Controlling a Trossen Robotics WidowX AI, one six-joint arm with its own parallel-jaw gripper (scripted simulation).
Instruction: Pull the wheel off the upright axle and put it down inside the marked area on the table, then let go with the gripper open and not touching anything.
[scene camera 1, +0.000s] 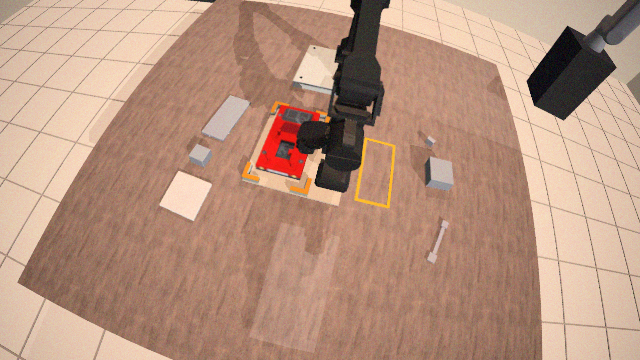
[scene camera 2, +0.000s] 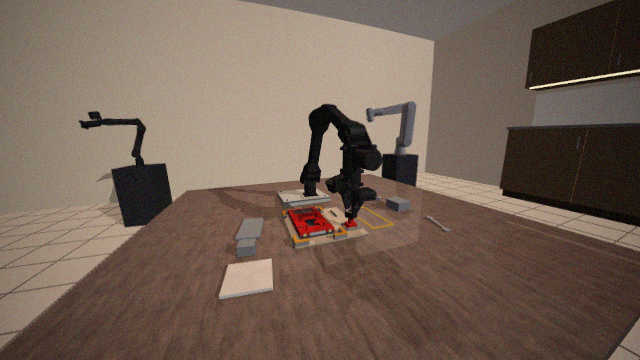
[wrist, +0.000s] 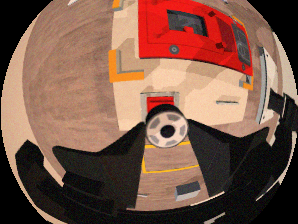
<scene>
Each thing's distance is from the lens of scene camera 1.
my gripper (scene camera 1: 333, 168): 0.69 m
white tile (scene camera 1: 185, 195): 0.73 m
</scene>
